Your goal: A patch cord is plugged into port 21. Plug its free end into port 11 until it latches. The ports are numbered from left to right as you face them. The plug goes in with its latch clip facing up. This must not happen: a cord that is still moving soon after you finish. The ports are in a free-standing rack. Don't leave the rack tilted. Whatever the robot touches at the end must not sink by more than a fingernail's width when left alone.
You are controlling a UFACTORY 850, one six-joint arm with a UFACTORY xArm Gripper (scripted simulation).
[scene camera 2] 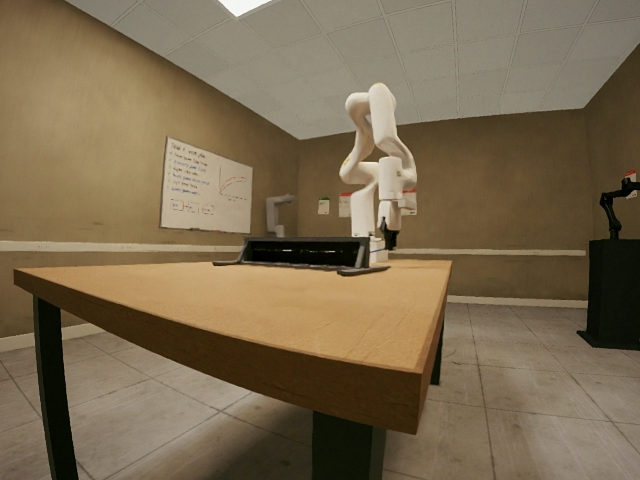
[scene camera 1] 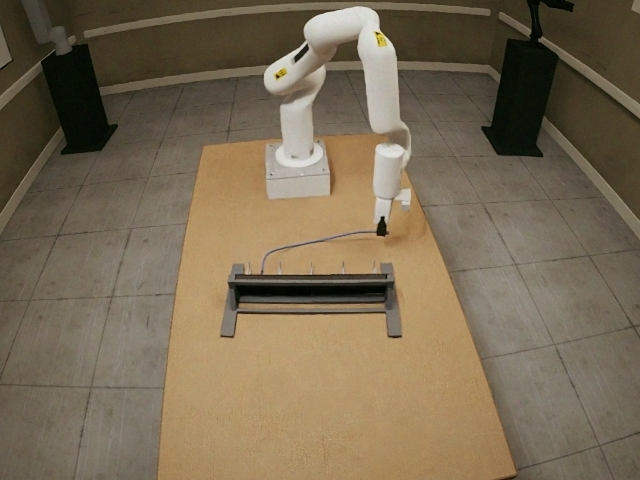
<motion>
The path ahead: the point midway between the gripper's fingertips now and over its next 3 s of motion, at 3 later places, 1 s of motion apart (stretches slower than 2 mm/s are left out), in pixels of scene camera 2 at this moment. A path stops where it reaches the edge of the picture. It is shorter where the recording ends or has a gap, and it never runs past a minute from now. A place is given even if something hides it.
My gripper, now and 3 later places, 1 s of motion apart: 390,250; 377,247; 349,242; 325,238
</motion>
